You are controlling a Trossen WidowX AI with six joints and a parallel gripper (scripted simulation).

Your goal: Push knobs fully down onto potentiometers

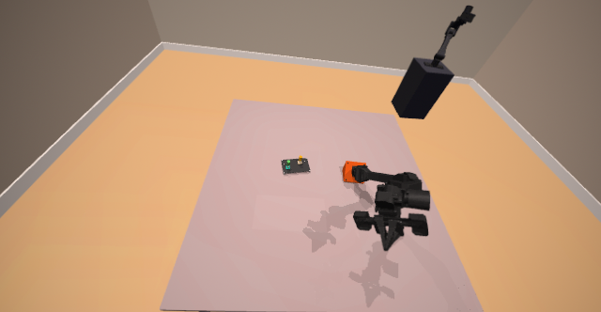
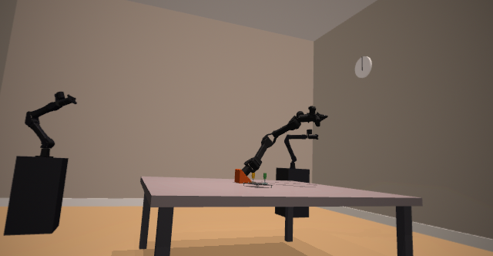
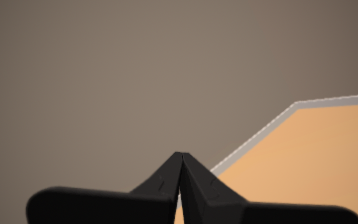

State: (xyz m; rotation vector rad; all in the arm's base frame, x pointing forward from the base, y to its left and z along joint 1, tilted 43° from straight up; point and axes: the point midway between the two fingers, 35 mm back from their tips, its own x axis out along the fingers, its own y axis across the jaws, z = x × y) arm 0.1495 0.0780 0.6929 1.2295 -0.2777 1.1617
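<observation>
The orange knob lies 63 cm to the right of my gripper tip, 44 cm below it and 13 cm ahead of it. Round my gripper tip: green knob (59 cm to the right, 44 cm below, 20 cm ahead).
</observation>
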